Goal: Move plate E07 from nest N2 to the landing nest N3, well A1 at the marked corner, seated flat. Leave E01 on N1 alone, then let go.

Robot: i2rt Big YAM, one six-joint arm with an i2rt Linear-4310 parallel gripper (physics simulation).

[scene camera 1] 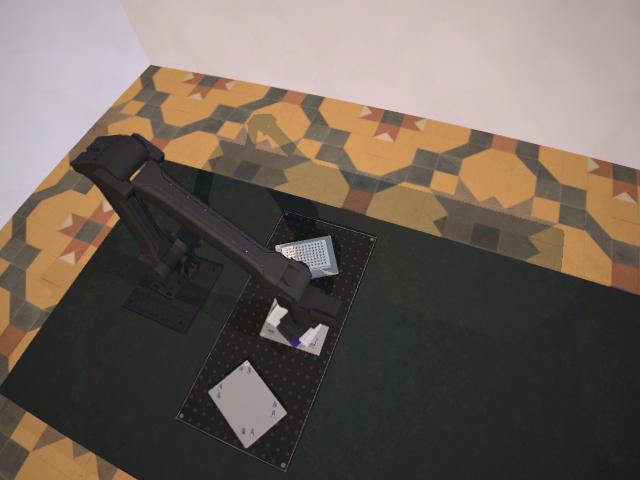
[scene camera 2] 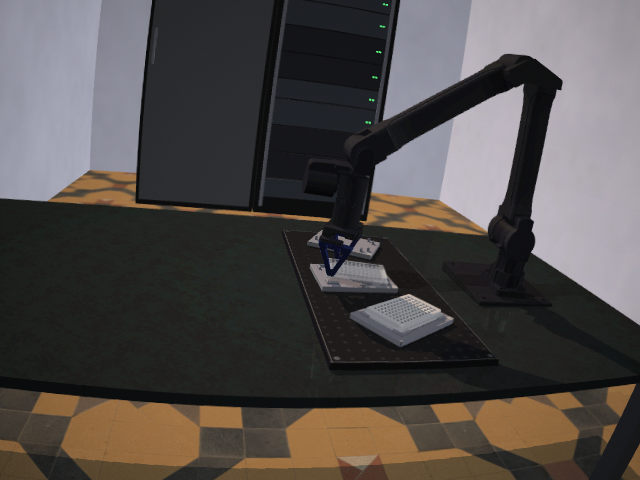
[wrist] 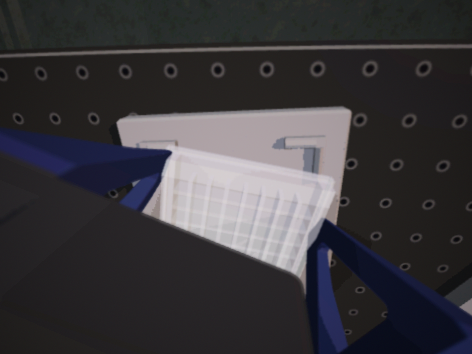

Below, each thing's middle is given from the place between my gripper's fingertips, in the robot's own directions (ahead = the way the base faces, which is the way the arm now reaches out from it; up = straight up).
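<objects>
Offsets from my hand: the nest (scene camera 2: 326, 284), 40 mm behind and 10 mm below; the clear well plate (scene camera 2: 362, 272), 50 mm behind.
</objects>
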